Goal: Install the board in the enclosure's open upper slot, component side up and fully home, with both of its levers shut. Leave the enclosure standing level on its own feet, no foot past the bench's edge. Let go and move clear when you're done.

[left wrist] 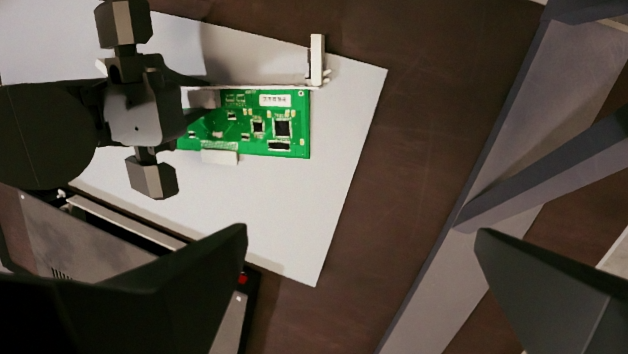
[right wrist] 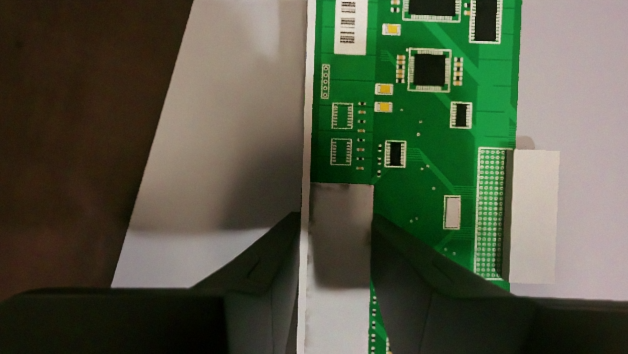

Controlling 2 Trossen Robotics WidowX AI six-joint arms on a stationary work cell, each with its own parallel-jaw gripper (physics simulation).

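Places are measured from the left arm's base along level axes (x back, y down, z right), in metres.
Pixels of known places: left gripper, fingertip midpoint: (left wrist: 362, 236); right gripper, fingertip midpoint: (left wrist: 209, 96) (right wrist: 333, 223).
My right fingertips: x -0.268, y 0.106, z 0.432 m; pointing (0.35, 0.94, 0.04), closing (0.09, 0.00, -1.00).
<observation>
Ahead of a thing's pixels: the offset from my right fingertips to its top centre. "spot": to the spot under its first point. Level surfaces: height alone.
The green board {spot: dx +0.043, dy +0.001, dz -0.030 m} (left wrist: 242, 125) (right wrist: 400, 200) lies component side up over a white sheet (left wrist: 285, 215) (right wrist: 170, 200). A thin pale faceplate {spot: dx +0.084, dy -0.015, dz +0.018 m} (left wrist: 270, 87) (right wrist: 306, 125) runs along one long edge, with a white lever {dx +0.129, dy -0.014, dz +0.059 m} (left wrist: 316, 60) standing out at its far end; the other lever is hidden. My right gripper (left wrist: 209, 96) (right wrist: 333, 223) is shut on the board, one finger against the faceplate and one against the inner side of a pale block {spot: dx -0.007, dy -0.012, dz -0.002 m} (right wrist: 340, 250). My left gripper (left wrist: 362, 236) is open and empty, apart from the board. Part of the enclosure (left wrist: 65, 235) shows at lower left in the left wrist view; its slots are mostly hidden.
A pale connector {spot: dx +0.015, dy -0.003, dz -0.074 m} (left wrist: 220, 157) (right wrist: 534, 215) sticks out from the board's other long edge. A small red part {spot: dx +0.049, dy -0.018, dz -0.244 m} (left wrist: 242, 278) shows by the enclosure's corner. Grey beams (left wrist: 435, 300) cross the right side of the left wrist view, over a brown surface {dy +0.008 m} (left wrist: 400, 130).
</observation>
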